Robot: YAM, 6 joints.
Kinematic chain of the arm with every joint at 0, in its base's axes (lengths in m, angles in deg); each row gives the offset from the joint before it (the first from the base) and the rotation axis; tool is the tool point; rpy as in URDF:
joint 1: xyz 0 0 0.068 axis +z
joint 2: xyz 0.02 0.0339 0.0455 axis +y
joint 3: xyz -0.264 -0.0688 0 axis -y
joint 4: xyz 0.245 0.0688 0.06 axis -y
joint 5: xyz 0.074 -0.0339 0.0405 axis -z
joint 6: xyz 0.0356 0 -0.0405 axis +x
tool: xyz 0 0 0 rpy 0 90 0
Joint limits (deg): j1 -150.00..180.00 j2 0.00..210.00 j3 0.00..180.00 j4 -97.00..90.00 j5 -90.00..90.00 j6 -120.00..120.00
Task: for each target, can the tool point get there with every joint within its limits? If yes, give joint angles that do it. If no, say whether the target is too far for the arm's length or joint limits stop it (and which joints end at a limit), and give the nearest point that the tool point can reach.
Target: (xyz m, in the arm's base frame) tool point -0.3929 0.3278 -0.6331
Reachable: no: too far | nearest point -0.3002 0.2505 -0.3512 | short by 0.307 m
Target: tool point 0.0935 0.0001 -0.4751
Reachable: no: joint limits stop it (at a limit: joint 2) | nearest point 0.1322 0.0001 -0.3611 | short by 0.120 m
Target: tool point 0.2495 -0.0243 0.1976
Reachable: yes | joints -0.84 87.06 55.62 -56.85 35.49 -84.01
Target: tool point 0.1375 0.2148 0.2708
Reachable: yes | joints 49.58 70.99 45.49 -4.25 -76.03 3.40
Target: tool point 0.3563 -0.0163 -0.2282
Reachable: yes | joints -7.25 180.50 90.08 8.47 -54.03 -71.69
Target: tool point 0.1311 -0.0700 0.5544
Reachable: yes | joints 141.39 22.79 82.49 27.08 49.72 -31.32
